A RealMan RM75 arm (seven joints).
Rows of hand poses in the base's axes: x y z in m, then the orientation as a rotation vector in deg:
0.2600 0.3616 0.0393 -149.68 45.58 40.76
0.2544 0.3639 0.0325 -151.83 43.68 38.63
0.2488 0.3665 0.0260 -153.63 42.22 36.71
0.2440 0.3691 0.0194 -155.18 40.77 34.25
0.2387 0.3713 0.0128 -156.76 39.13 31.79
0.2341 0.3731 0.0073 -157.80 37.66 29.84
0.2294 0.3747 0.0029 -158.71 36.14 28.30
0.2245 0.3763 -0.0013 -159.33 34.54 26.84
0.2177 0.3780 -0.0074 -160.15 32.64 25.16
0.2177 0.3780 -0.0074 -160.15 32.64 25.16
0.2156 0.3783 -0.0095 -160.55 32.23 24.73
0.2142 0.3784 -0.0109 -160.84 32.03 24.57
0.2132 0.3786 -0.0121 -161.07 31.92 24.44
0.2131 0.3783 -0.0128 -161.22 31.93 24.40
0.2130 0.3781 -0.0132 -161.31 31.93 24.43
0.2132 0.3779 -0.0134 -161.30 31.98 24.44
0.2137 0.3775 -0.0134 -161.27 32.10 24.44
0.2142 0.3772 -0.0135 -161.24 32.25 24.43
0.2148 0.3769 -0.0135 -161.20 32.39 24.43
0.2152 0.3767 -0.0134 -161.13 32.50 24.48
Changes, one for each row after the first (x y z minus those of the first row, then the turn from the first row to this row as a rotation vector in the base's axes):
-0.0056 0.0023 -0.0068 -1.11 -1.70 1.60
-0.0112 0.0049 -0.0133 -2.13 -3.17 2.85
-0.0160 0.0075 -0.0199 -2.99 -5.00 3.92
-0.0213 0.0097 -0.0265 -3.85 -6.84 5.11
-0.0259 0.0115 -0.0320 -4.32 -8.33 6.09
-0.0306 0.0131 -0.0364 -4.67 -9.55 7.11
-0.0355 0.0147 -0.0406 -4.76 -10.75 8.08
-0.0423 0.0164 -0.0467 -4.96 -12.12 9.28
-0.0423 0.0164 -0.0467 -4.96 -12.12 9.28
-0.0444 0.0167 -0.0488 -5.22 -12.43 9.62
-0.0458 0.0168 -0.0502 -5.43 -12.54 9.82
-0.0468 0.0170 -0.0514 -5.61 -12.61 9.95
-0.0469 0.0167 -0.0521 -5.75 -12.62 10.00
-0.0470 0.0165 -0.0525 -5.83 -12.58 10.03
-0.0468 0.0163 -0.0527 -5.84 -12.57 10.00
-0.0463 0.0159 -0.0527 -5.85 -12.55 9.92
-0.0458 0.0156 -0.0528 -5.87 -12.54 9.82
-0.0452 0.0153 -0.0528 -5.88 -12.52 9.72
-0.0448 0.0151 -0.0527 -5.85 -12.48 9.64

